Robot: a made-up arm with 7 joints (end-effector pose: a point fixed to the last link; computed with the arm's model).
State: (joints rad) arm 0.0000 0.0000 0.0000 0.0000 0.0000 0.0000 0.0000
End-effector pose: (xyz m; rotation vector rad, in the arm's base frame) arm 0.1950 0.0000 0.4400 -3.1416 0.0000 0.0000
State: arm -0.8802 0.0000 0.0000 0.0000 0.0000 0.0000 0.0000
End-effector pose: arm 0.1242 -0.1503 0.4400 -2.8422 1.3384 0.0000
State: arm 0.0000 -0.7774 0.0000 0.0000 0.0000 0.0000 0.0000
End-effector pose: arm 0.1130 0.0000 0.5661 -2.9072 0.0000 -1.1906
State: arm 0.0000 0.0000 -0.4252 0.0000 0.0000 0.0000 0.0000
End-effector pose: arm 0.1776 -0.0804 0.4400 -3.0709 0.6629 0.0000
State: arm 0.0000 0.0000 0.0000 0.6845 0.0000 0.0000 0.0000
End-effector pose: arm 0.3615 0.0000 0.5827 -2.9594 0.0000 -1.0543
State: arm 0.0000 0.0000 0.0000 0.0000 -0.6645 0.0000 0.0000
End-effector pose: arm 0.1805 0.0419 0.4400 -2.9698 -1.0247 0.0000
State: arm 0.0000 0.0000 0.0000 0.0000 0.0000 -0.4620 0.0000
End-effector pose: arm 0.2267 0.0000 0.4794 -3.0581 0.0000 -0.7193
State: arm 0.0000 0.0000 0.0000 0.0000 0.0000 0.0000 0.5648
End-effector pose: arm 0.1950 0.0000 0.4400 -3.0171 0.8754 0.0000
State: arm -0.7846 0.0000 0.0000 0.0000 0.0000 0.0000 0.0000
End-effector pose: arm 0.1380 -0.1378 0.4400 -2.9029 1.2011 0.0000
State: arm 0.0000 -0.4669 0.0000 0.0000 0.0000 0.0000 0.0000
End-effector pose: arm 0.1575 0.0000 0.5238 -3.0564 0.0000 -0.7268
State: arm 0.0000 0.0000 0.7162 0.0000 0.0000 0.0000 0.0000
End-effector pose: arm 0.1471 0.1280 0.4400 -2.9423 -1.1011 0.0000
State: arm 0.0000 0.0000 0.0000 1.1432 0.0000 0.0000 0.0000
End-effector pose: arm 0.4041 0.0000 0.7250 -2.6422 0.0000 -1.6995
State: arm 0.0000 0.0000 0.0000 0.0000 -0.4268 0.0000 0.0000
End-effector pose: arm 0.1889 0.0282 0.4400 -3.0703 -0.6653 0.0000
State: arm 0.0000 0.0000 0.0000 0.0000 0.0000 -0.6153 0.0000
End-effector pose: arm 0.2327 0.0000 0.4952 -2.9941 0.0000 -0.9513
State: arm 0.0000 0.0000 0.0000 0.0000 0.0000 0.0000 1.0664
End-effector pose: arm 0.1950 0.0000 0.4400 -2.7055 1.5968 0.0000
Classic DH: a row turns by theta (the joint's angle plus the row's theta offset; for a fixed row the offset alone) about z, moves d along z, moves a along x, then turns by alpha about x. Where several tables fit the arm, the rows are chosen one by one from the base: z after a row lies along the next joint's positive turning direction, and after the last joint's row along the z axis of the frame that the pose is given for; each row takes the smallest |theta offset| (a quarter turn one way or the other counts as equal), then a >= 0, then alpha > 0; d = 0 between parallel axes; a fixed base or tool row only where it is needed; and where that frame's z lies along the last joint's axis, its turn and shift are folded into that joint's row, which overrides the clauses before.
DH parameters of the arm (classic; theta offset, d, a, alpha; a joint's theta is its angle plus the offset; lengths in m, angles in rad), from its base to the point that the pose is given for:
joint 1: 0 0.403 0 -1.5708
joint 2: 0 0 0 1.5708
joint 3: 0 0.342 0.078 1.5708
joint 4: 0 0 0.049 1.5708
joint 5: 0 0.218 0 1.5708
joint 6: 0 0 0.068 -1.5708
joint 7: 0 0.087 0 0

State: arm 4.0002 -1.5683 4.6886 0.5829 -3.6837 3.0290 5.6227
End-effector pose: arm -0.0016 0.3834 0.4377 0.8475 1.4528 1.4167
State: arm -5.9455 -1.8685 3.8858 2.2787 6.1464 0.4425 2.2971
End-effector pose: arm -0.4304 -0.3533 0.0309 2.1362 1.2975 -0.2224
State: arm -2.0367 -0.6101 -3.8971 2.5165 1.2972 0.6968 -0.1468
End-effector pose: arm 0.3660 0.3807 0.8267 -1.6775 -0.4699 -1.0462
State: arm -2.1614 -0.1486 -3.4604 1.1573 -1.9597 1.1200 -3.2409
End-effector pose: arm 0.3603 0.2380 0.6228 -1.6243 0.9992 -2.0506
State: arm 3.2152 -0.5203 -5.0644 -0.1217 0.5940 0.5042 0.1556
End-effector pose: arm -0.0266 -0.0940 0.4333 -0.6402 2.9991 0.6073
